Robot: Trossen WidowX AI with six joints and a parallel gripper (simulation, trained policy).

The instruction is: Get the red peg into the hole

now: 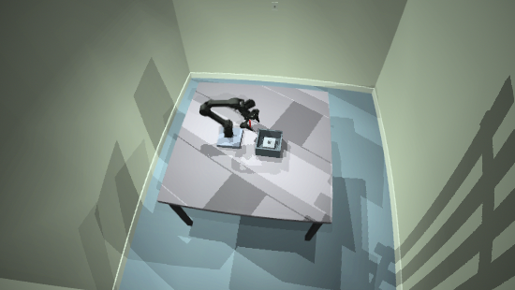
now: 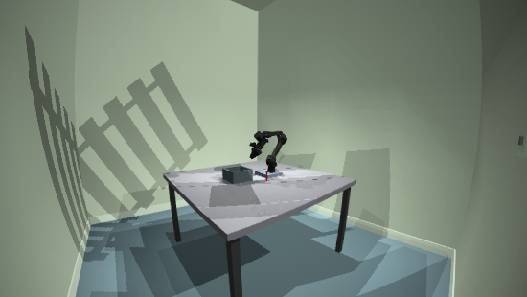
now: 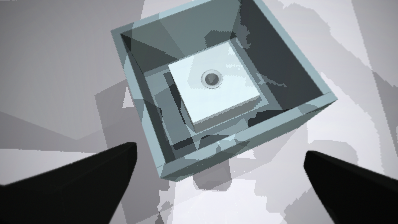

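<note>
My gripper tip is now 7 cm past the red peg, 13 cm to the right of it and 14 cm above it. The rest, counted from my gripper tip: box 11 cm ahead, 4 cm to the right, 15 cm below; plate 11 cm ahead, 4 cm to the right, 13 cm below.
</note>
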